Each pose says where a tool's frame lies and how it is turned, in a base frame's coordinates. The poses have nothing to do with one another.
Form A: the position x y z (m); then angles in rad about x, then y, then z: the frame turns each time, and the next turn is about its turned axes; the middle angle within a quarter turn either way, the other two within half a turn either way.
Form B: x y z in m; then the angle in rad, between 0 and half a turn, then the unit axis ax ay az. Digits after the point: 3 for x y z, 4 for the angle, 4 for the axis.
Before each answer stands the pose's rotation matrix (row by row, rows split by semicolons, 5 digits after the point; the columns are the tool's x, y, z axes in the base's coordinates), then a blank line. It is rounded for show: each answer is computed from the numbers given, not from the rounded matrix.
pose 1, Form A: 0.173 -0.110 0.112 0.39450 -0.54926 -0.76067
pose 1, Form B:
0.61783 0.58800 -0.52206; -0.78180 0.53040 -0.32781; 0.08415 0.61067 0.78740

0.173 -0.110 0.112 1.0840 0.5309 -0.3429 -0.7749
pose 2, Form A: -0.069 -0.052 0.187 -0.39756 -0.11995 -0.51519
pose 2, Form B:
0.86395 0.48916 -0.11966; -0.41396 0.82516 0.38439; 0.28677 -0.28256 0.91538

-0.069 -0.052 0.187 0.6398 -0.5586 -0.3404 -0.7564
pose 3, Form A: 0.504 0.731 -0.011 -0.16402 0.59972 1.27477
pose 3, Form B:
0.24081 -0.78959 0.56441; 0.91678 0.37596 0.13479; -0.31862 0.48498 0.81441

0.504 0.731 -0.011 1.3535 0.1793 0.4522 0.8737
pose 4, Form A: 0.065 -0.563 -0.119 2.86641 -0.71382 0.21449
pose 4, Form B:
0.73855 -0.16089 -0.65473; -0.37867 -0.90246 -0.20539; -0.55782 0.39961 -0.72743

0.065 -0.563 -0.119 2.8104 0.9304 -0.1490 -0.3349
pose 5, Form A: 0.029 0.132 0.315 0.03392 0.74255 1.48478
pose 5, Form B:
0.06329 -0.73402 0.67617; 0.99770 0.06301 -0.02499; -0.02427 0.67619 0.73632

0.029 0.132 0.315 1.6395 0.3514 0.3510 0.8679
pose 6, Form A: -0.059 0.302 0.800 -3.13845 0.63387 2.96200
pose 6, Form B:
-0.79278 -0.14393 0.59227; -0.17680 0.98424 0.00253; -0.58330 -0.10270 -0.80574

-0.059 0.302 0.800 2.5101 -0.0891 0.9956 -0.0278
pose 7, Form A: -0.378 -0.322 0.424 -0.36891 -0.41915 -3.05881
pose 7, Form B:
-0.91031 0.07553 -0.40698; -0.22338 -0.91739 0.32938; -0.34849 0.39075 0.85198

-0.378 -0.322 0.424 2.9856 0.1975 -0.1883 -0.9620
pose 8, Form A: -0.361 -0.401 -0.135 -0.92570 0.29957 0.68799
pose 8, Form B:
0.73812 -0.60671 0.29511; 0.19964 0.61423 0.76346; -0.64446 -0.50461 0.57450

-0.361 -0.401 -0.135 1.0889 -0.7155 0.5301 0.4550
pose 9, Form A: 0.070 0.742 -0.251 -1.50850 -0.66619 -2.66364
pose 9, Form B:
-0.69808 0.36161 -0.61800; -0.57631 0.22842 0.78466; 0.42491 0.90391 0.04894

0.070 0.742 -0.251 2.3608 0.0847 -0.7409 -0.6663
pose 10, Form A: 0.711 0.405 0.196 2.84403 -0.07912 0.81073
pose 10, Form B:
0.68681 -0.72252 -0.07904; -0.70890 -0.64190 -0.29227; 0.16044 0.25677 -0.95306

0.711 0.405 0.196 2.8373 0.9164 -0.3997 0.0227
